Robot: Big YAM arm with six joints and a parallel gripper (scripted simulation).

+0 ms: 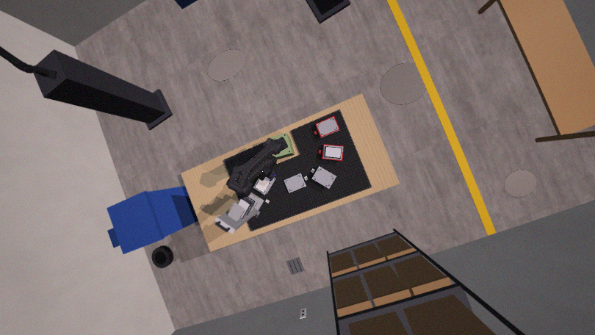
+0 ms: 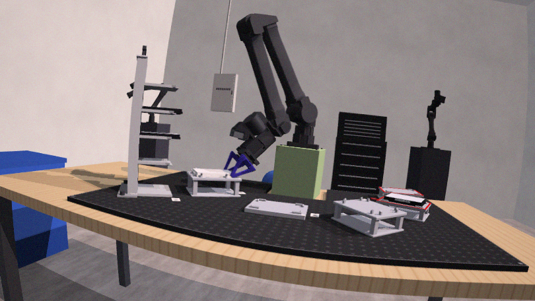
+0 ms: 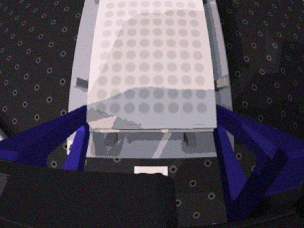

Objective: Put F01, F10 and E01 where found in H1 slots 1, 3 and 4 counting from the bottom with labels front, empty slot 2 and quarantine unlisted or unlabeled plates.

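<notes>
My hand is 3 cm short of the white well plate and 5 cm to the left of it. From my hand the other things lie so: RG label (2 cm behind, 4 cm to the left, 7 cm below); then H1 tag (18 cm ahead, 12 cm to the right, 7 cm below); then regrip nest RG (3 cm ahead, 5 cm to the right, 1 cm below).
</notes>
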